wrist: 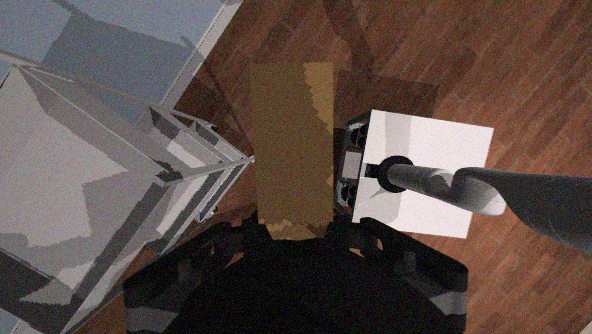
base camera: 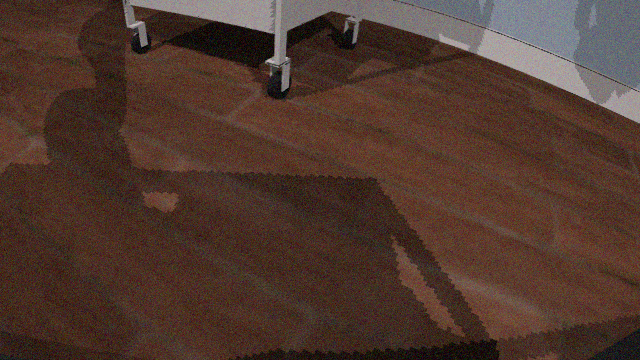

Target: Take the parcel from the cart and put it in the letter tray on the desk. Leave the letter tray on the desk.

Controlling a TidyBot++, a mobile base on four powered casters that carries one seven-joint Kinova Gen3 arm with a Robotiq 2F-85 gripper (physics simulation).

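Where they show: gripper, fingertip midpoint: [wrist: 295, 213]; arm's base, origin of the base link: [wrist: 397, 174].
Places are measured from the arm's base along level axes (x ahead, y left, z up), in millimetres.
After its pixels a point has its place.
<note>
The parcel [wrist: 294, 145] {z 541, x 461, y -43 mm}, a long tan-brown box, is between the two black fingers of my gripper [wrist: 295, 213] {z 489, x 450, y 24 mm} in the wrist view. The gripper is shut on it and holds it up above the floor. The white-grey cart [wrist: 167, 184] {z 375, x 659, y 45 mm} stands to the left of the parcel in the wrist view; in the base camera view the lower part of the cart [base camera: 281, 35] {z -263, x 659, y 38 mm} shows at the top, with its legs and black wheels. The desk and the letter tray do not show in either view.
My white base [wrist: 440, 145] {z -14, x -172, y -146 mm} with the grey arm [wrist: 540, 200] {z 456, x 131, y -19 mm} rising from it is to the right of the parcel in the wrist view. A pale blue-grey wall [base camera: 540, 30] {z -261, x 973, y -655 mm} [wrist: 130, 60] {z -77, x 1156, y -314 mm} with a light skirting board runs behind the cart. Shadows lie across the wooden floor [base camera: 450, 150] {z -397, x 554, y -255 mm}.
</note>
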